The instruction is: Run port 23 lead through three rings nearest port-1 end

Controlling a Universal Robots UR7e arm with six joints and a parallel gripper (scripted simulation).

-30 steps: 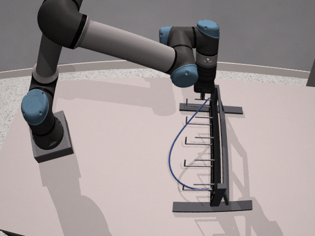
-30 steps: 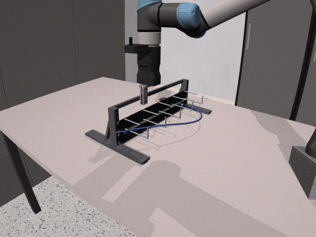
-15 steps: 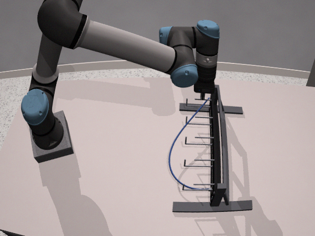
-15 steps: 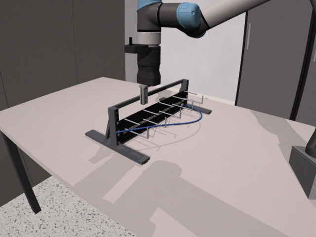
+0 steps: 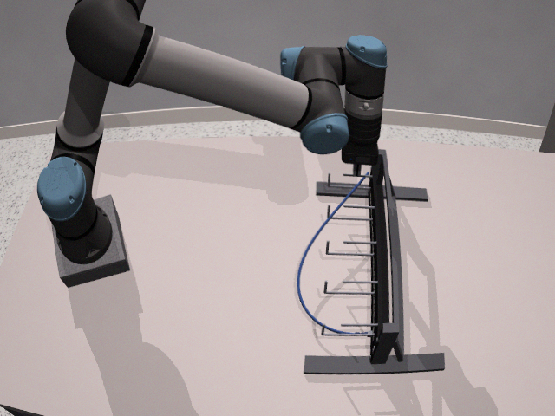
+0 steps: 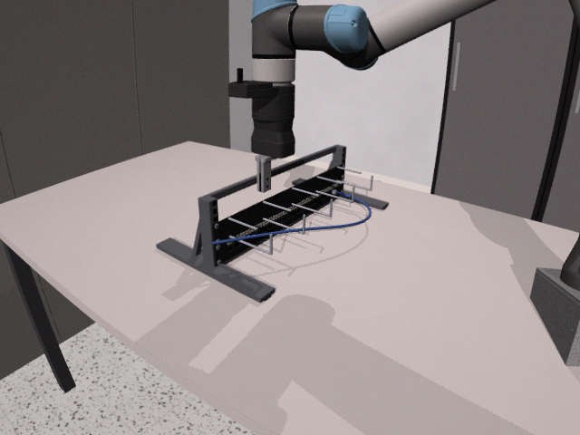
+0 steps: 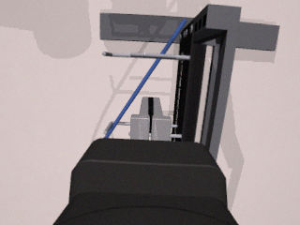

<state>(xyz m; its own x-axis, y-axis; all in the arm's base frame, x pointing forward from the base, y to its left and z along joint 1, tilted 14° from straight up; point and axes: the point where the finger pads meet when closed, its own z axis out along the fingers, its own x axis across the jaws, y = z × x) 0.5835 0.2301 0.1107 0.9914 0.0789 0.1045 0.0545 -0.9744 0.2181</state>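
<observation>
The rack is 15 cm to the right of my hand, 10 cm below it and 7 cm ahead of it.
</observation>
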